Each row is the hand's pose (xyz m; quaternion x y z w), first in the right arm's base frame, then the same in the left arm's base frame.
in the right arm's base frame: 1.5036 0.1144 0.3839 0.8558 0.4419 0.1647 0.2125
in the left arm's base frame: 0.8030 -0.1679 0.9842 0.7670 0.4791 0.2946 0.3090
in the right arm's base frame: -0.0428 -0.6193 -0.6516 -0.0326 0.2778 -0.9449 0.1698
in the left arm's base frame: -0.1999 -1.2389 -0.3757 0.0881 0.1955 -0.9333 0.2880
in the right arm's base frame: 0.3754 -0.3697 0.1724 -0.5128 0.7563 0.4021 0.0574
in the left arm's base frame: -0.1122 -0.8598 0.4989 -0.6338 0.7114 0.2795 0.1187
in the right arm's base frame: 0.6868 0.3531 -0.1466 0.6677 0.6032 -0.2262 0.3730
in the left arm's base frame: 0.1762 -0.1179 0.2030 0.6235 0.5766 -0.1144 0.5155
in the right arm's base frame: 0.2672 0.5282 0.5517 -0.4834 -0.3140 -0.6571 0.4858
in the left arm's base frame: -0.4677 0.0292 0.7111 -0.3677 -0.4594 -0.6670 0.4569
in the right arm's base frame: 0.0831 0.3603 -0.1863 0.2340 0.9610 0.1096 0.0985
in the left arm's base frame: -0.3763 -0.2216 -0.0207 0.1277 0.9530 0.1051 0.2537
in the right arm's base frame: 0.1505 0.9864 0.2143 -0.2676 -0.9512 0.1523 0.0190
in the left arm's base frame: -0.5347 0.4336 0.2996 0.2095 0.9519 -0.1560 0.1600
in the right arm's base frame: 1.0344 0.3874 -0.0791 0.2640 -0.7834 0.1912 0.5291
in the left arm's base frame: 0.4743 -0.0172 0.3691 0.2669 -0.8230 0.3133 0.3914
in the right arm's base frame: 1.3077 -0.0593 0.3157 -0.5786 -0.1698 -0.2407 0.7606
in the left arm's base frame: 0.6674 -0.3783 0.8814 -0.5538 -0.3488 -0.2578 0.7107
